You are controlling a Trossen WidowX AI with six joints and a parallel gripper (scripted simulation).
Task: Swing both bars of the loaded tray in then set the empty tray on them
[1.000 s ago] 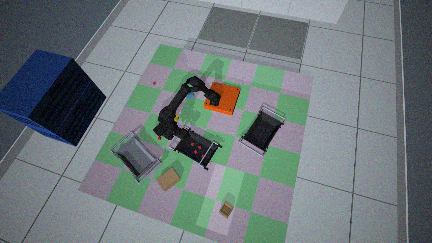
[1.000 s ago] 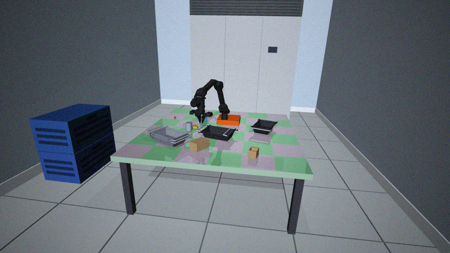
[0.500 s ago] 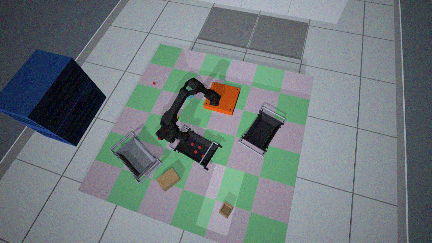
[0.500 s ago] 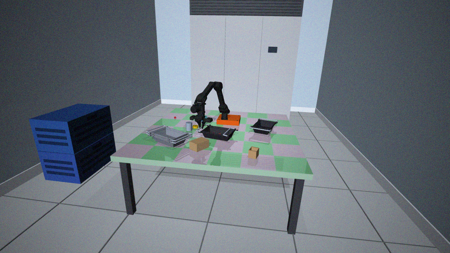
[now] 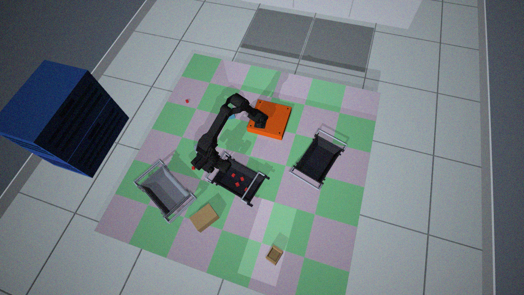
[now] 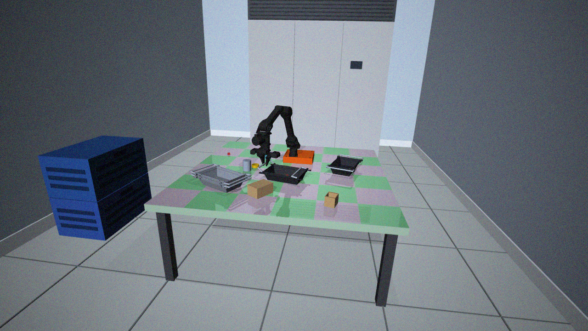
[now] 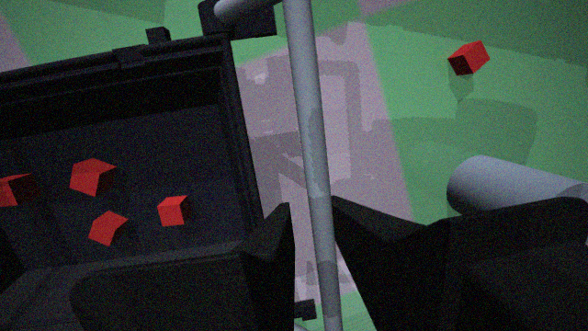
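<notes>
The black tray lies 14 cm behind my gripper tip, 54 cm to the left of it and 2 cm below it. The rest, counted from my gripper tip: grey cylinder: 9 cm behind, 13 cm to the right, 3 cm below; then red block: 1 cm ahead, 15 cm to the right, 6 cm below; then yellow disc: 16 cm behind, 8 cm to the right, 6 cm below.
</notes>
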